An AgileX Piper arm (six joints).
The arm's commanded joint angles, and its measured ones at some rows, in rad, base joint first. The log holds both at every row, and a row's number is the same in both.
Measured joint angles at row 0:
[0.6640 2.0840 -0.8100 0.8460 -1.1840 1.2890]
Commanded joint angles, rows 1 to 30:
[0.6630 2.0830 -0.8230 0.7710 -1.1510 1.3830]
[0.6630 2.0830 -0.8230 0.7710 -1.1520 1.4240]
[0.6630 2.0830 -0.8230 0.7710 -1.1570 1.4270]
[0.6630 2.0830 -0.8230 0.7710 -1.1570 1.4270]
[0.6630 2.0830 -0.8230 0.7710 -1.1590 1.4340]
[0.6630 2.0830 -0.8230 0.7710 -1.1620 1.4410]
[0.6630 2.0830 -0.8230 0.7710 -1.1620 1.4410]
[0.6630 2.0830 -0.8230 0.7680 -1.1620 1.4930]
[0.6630 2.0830 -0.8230 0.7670 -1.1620 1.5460]
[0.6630 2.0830 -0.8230 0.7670 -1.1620 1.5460]
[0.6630 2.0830 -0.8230 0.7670 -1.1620 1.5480]
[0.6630 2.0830 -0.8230 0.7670 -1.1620 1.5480]
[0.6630 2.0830 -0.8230 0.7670 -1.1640 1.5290]
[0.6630 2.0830 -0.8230 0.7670 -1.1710 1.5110]
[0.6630 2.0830 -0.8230 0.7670 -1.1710 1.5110]
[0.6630 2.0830 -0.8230 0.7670 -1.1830 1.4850]
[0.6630 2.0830 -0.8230 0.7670 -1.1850 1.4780]
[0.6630 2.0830 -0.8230 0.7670 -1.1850 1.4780]
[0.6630 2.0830 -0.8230 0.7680 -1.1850 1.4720]
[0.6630 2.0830 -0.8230 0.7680 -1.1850 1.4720]
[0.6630 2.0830 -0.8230 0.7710 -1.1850 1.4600]
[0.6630 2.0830 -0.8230 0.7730 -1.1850 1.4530]
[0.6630 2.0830 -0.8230 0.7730 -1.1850 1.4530]
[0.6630 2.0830 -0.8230 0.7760 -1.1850 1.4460]
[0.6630 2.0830 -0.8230 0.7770 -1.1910 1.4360]
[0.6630 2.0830 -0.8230 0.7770 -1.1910 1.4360]
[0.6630 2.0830 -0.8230 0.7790 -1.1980 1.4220]
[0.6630 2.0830 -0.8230 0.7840 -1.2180 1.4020]
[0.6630 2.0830 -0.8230 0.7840 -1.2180 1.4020]
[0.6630 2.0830 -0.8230 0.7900 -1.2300 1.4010]
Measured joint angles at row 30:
[0.6640 2.0870 -0.8100 0.8480 -1.1910 1.4410]
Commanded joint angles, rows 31 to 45:
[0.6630 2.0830 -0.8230 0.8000 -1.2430 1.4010]
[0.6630 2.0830 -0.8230 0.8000 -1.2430 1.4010]
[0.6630 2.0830 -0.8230 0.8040 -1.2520 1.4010]
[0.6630 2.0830 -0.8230 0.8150 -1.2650 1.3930]
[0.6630 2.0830 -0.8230 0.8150 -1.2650 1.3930]
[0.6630 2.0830 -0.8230 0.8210 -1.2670 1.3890]
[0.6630 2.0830 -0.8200 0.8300 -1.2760 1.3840]
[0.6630 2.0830 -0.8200 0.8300 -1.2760 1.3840]
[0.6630 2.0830 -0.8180 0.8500 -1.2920 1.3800]
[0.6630 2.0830 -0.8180 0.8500 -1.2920 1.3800]
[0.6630 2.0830 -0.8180 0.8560 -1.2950 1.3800]
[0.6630 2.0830 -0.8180 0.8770 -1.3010 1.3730]
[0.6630 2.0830 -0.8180 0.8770 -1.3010 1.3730]
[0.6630 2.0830 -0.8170 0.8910 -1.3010 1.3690]
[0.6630 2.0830 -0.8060 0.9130 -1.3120 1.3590]
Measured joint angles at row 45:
[0.6640 2.0870 -0.8100 0.8860 -1.2000 1.3920]
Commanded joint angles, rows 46 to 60:
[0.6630 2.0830 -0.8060 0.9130 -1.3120 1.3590]
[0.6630 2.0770 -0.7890 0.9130 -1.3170 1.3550]
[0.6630 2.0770 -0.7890 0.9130 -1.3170 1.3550]
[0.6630 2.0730 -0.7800 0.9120 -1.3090 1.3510]
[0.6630 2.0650 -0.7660 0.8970 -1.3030 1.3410]
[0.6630 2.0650 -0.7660 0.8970 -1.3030 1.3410]
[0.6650 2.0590 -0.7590 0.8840 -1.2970 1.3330]
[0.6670 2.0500 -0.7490 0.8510 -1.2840 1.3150]
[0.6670 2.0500 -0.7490 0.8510 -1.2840 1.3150]
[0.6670 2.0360 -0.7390 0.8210 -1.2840 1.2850]
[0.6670 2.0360 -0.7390 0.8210 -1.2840 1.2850]
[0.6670 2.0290 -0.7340 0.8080 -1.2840 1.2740]
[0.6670 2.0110 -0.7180 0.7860 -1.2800 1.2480]
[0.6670 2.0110 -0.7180 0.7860 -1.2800 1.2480]
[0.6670 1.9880 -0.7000 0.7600 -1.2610 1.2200]
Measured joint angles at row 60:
[0.6650 2.0220 -0.7200 0.8050 -1.2090 1.2730]
